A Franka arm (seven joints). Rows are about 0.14 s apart.
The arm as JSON. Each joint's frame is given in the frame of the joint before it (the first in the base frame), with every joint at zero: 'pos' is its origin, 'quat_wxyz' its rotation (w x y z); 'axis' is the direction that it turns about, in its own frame. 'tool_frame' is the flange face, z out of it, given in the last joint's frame.
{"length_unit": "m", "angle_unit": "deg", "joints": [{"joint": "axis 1", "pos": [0.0, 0.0, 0.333], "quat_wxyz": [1.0, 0.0, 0.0, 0.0], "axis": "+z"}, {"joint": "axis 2", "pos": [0.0, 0.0, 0.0], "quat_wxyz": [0.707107, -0.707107, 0.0, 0.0], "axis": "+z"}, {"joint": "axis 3", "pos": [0.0, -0.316, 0.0], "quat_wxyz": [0.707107, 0.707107, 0.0, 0.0], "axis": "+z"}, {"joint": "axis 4", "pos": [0.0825, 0.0, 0.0], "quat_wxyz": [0.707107, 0.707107, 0.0, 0.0], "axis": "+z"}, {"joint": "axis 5", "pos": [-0.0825, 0.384, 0.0], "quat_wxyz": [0.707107, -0.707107, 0.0, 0.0], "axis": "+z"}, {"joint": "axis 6", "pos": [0.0, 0.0, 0.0], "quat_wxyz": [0.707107, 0.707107, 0.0, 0.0], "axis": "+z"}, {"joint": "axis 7", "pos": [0.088, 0.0, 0.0], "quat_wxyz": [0.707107, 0.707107, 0.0, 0.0], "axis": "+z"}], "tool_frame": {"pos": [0.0, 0.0, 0.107], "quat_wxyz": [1.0, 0.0, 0.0, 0.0]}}
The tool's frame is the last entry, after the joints.
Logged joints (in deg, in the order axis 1, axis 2, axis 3, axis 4, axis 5, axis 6, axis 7), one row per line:
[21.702, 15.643, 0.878, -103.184, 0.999, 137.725, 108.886]
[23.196, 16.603, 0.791, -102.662, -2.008, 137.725, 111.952]
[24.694, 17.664, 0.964, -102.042, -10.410, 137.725, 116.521]
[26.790, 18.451, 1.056, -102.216, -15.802, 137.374, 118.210]
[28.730, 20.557, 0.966, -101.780, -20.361, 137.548, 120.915]
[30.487, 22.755, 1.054, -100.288, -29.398, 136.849, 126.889]
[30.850, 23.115, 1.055, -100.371, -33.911, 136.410, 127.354]
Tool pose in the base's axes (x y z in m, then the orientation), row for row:
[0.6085, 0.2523, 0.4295, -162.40, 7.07, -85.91]
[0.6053, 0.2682, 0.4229, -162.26, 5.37, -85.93]
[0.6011, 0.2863, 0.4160, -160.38, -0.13, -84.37]
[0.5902, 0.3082, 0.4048, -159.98, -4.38, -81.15]
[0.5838, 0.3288, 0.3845, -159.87, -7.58, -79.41]
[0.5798, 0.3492, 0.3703, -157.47, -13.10, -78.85]
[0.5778, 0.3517, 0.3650, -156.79, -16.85, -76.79]
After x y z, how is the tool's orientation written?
As angles about the fixed x, y, z axes (roll, pitch, yaw), in degrees.
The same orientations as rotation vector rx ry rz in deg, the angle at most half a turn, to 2 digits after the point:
[-117.56, 111.57, -9.77]
[-118.45, 111.96, -11.74]
[-121.88, 110.42, -19.23]
[-126.78, 107.09, -23.87]
[-129.83, 105.25, -27.47]
[-131.49, 103.16, -35.96]
[-134.33, 99.96, -40.78]

